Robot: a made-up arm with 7 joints.
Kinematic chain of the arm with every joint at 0, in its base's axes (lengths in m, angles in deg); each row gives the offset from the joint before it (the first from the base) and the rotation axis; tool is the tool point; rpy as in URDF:
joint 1: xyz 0 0 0.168 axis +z
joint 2: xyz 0 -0.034 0.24 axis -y
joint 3: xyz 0 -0.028 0.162 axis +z
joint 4: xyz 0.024 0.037 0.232 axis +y
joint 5: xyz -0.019 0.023 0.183 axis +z
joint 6: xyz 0 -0.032 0.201 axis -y
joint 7: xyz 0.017 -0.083 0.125 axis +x
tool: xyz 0 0 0 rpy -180 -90 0
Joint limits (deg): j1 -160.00..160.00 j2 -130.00..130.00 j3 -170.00..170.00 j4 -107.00..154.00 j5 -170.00..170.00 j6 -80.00..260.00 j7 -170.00..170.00
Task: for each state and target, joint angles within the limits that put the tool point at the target. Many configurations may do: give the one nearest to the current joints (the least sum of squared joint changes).
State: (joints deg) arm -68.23 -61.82 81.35 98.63 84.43 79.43 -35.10
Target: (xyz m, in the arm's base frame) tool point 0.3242 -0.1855 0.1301
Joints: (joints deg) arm -71.06 -83.27 55.23 100.33 79.64 78.56 -35.10
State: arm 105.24 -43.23 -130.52 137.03 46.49 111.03 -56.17
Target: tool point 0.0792 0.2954 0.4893
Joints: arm 139.62 -81.08 -82.64 139.70 58.10 134.16 -56.17
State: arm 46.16 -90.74 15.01 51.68 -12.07 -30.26 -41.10
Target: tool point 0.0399 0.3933 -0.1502
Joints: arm 62.90 -103.79 31.43 71.69 -4.64 -34.44 -41.10
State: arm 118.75 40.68 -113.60 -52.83 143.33 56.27 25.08
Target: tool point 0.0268 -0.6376 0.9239
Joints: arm 107.60 60.91 -104.96 -50.75 139.28 54.57 25.08
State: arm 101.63 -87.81 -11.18 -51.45 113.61 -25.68 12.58
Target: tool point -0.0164 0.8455 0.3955
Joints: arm 81.30 -106.14 -10.43 -41.72 110.06 -24.66 12.58
